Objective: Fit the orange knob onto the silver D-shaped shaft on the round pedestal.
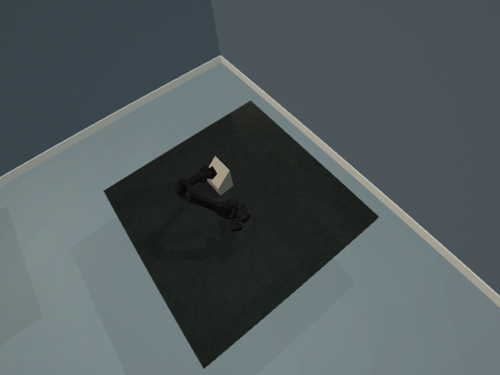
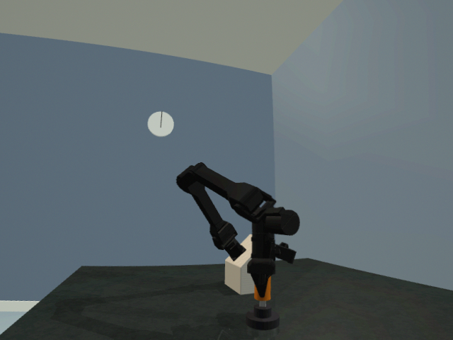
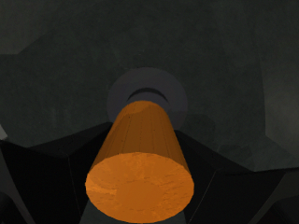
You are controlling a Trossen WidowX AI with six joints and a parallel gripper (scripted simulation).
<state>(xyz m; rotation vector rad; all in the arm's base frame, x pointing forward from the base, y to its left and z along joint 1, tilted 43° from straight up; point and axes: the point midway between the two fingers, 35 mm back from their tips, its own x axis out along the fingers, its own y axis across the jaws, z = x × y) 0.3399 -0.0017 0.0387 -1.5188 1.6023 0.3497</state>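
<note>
My gripper tip is 30 mm below the orange knob. Also, from my gripper tip: round black pedestal 40 mm below.
</note>
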